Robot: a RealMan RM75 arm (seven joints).
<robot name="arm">
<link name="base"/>
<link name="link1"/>
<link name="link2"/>
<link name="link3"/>
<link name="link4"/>
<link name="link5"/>
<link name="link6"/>
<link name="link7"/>
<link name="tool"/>
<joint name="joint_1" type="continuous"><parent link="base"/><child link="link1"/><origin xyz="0 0 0.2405" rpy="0 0 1.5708"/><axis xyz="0 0 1"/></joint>
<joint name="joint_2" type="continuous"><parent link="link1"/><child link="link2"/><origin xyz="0 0 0" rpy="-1.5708 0 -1.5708"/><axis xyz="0 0 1"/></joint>
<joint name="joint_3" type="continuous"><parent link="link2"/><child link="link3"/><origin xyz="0 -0.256 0" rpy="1.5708 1.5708 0"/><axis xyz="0 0 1"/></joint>
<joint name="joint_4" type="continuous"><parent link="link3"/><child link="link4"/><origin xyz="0 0 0" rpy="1.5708 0 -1.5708"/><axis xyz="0 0 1"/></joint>
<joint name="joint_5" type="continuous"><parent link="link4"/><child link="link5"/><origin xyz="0 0.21 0" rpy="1.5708 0 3.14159"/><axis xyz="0 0 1"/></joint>
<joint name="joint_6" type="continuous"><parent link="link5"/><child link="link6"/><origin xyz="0 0 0" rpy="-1.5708 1.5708 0"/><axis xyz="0 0 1"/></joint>
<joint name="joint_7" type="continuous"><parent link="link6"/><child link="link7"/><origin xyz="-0.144 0 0" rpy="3.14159 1.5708 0"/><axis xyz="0 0 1"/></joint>
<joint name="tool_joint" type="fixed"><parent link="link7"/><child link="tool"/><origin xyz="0 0 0" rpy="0 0 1.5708"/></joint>
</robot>
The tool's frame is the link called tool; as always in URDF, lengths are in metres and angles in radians. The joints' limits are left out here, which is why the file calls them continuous.
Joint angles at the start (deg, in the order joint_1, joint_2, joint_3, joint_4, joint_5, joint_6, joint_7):
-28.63, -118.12, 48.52, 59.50, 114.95, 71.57, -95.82
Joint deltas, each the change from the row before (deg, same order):
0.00, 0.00, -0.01, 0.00, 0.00, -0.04, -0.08
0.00, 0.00, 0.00, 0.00, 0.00, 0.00, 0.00
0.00, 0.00, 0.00, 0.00, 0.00, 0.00, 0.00
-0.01, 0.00, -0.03, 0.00, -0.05, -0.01, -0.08
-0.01, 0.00, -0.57, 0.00, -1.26, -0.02, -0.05
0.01, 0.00, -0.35, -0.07, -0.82, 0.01, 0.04
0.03, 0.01, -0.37, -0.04, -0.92, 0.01, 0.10
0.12, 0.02, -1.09, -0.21, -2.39, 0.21, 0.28
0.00, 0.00, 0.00, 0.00, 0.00, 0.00, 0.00
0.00, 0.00, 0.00, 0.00, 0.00, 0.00, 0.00
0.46, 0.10, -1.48, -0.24, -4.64, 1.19, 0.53
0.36, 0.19, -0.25, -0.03, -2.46, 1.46, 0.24
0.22, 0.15, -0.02, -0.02, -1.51, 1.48, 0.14
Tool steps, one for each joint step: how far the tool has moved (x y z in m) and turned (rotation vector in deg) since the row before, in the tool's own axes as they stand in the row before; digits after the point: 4 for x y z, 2 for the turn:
0.0000, -0.0001, 0.0000, 0.05, 0.01, -0.09
0.0000, 0.0000, 0.0000, 0.00, 0.00, 0.00
0.0000, 0.0000, 0.0000, 0.00, 0.00, 0.00
0.0002, -0.0001, 0.0000, 0.02, 0.07, -0.10
0.0030, -0.0014, -0.0016, 0.31, 1.45, -0.73
0.0016, -0.0007, -0.0009, 0.15, 0.90, -0.46
0.0018, -0.0009, -0.0012, 0.18, 1.00, -0.42
0.0040, -0.0022, -0.0035, 0.40, 2.61, -1.22
0.0000, 0.0000, 0.0000, 0.00, 0.00, 0.00
0.0000, 0.0000, 0.0000, 0.00, 0.00, 0.00
0.0073, -0.0013, -0.0069, -0.20, 4.68, -1.93
0.0039, 0.0021, -0.0034, -1.15, 2.11, -0.66
0.0024, 0.0030, -0.0019, -1.37, 1.18, -0.30

